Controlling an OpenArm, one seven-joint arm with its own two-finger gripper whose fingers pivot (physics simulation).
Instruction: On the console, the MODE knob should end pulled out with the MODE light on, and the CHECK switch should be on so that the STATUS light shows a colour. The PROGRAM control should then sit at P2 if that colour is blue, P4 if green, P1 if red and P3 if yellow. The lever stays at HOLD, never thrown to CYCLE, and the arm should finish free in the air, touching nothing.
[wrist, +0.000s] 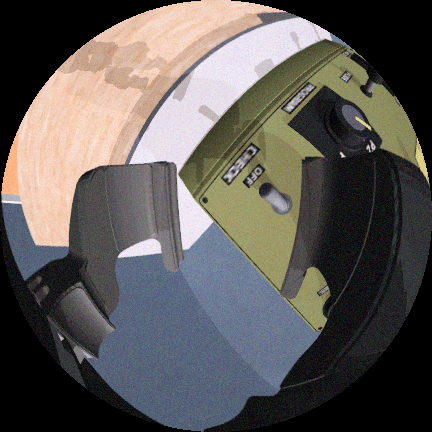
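The olive console (245, 215) fills the right of the wrist view. Its CHECK switch (276, 199) leans toward the OFF label. The PROGRAM knob (350, 117) has a yellow pointer line; P2 shows near its rim, but the pointed-to position is unclear. By the MODE label, the MODE knob (369, 88) shows small at the upper right; whether it is pulled out, and its light, cannot be told. The STATUS label (324, 291) shows, its light mostly hidden by the right finger. My gripper (232, 222) is open and empty; the CHECK switch shows between its fingers, nearer the right one.
A white surface (200, 95) lies along the console's far side, with a wooden tabletop (60, 125) beyond it at the upper left. A blue-grey surface (175, 340) shows below. Soft shadows fall on the wood, the white surface and the console.
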